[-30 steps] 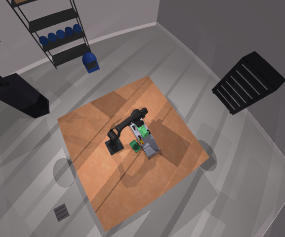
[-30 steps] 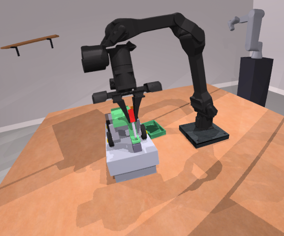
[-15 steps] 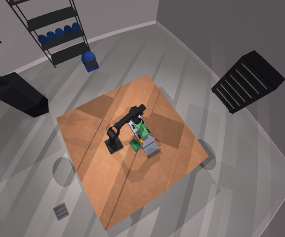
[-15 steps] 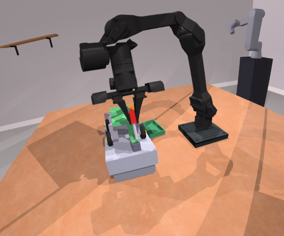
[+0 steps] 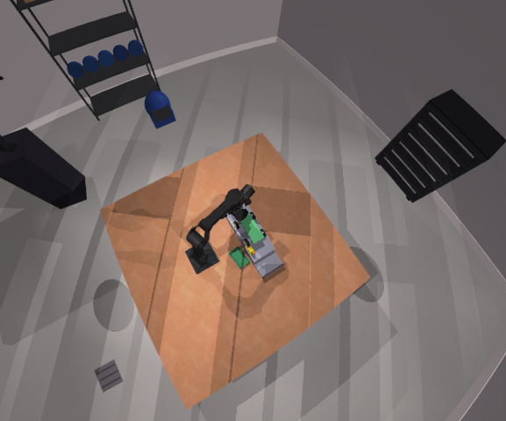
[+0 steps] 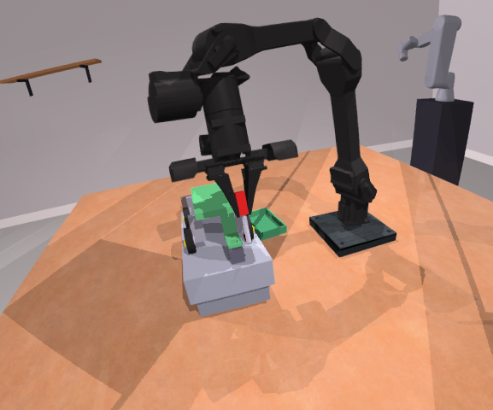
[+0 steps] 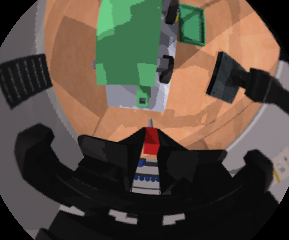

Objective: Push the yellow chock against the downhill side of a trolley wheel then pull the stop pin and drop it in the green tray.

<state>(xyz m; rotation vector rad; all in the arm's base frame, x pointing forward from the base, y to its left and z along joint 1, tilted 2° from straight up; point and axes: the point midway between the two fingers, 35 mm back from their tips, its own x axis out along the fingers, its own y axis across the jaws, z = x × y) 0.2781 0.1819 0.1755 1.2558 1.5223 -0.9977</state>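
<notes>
The yellow chock lies 20 mm ahead of my gripper tip, 240 mm to the right of it and 90 mm below it. From my gripper tip the other things lie so: red-headed stop pin (right at my gripper tip); green-topped trolley (60 mm ahead, 130 mm to the right, 60 mm below).
</notes>
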